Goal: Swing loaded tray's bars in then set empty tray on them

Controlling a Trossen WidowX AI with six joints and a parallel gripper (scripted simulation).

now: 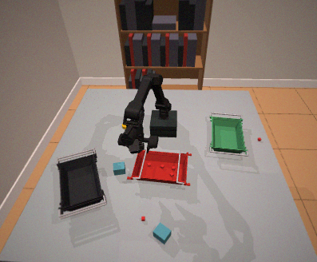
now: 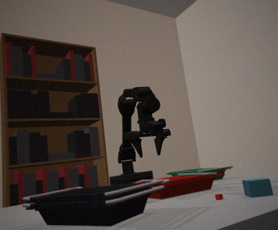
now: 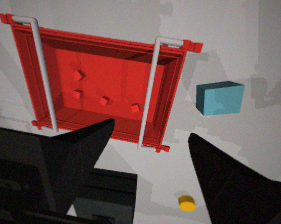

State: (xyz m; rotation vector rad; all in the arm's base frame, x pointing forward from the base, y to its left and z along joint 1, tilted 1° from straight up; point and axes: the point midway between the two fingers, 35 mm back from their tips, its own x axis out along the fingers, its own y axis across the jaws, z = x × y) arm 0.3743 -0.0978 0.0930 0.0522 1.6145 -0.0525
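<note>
Now: the green tray 49 cm to the left of my gripper tip, 27 cm behind it and 11 cm below it. From my gripper tip the other things lie so: yellow disc: 36 cm behind, 15 cm to the right, 15 cm below.
</note>
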